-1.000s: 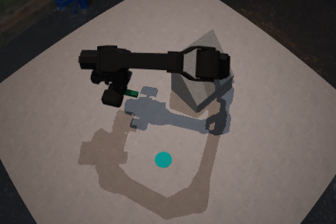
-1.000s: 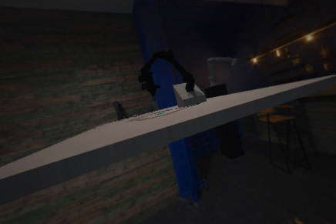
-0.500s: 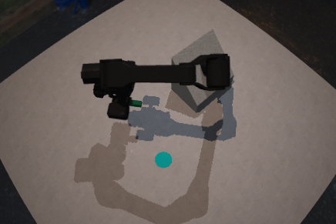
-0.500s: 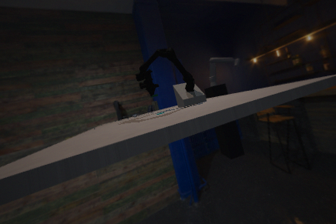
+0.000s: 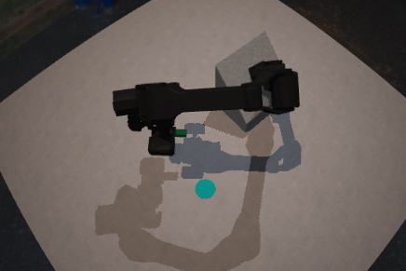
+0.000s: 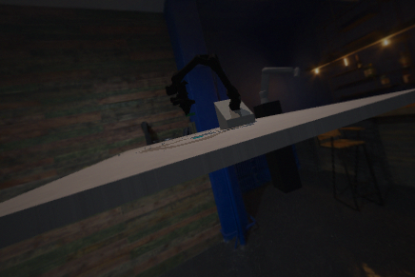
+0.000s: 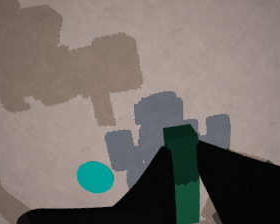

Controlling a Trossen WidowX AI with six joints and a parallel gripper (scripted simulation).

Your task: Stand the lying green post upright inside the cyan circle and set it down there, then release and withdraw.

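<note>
My gripper tip is now 20 mm past the cyan circle, 150 mm to the right of it and 150 mm above it. Round my gripper tip: green post (20 mm behind, 10 mm to the left).
</note>
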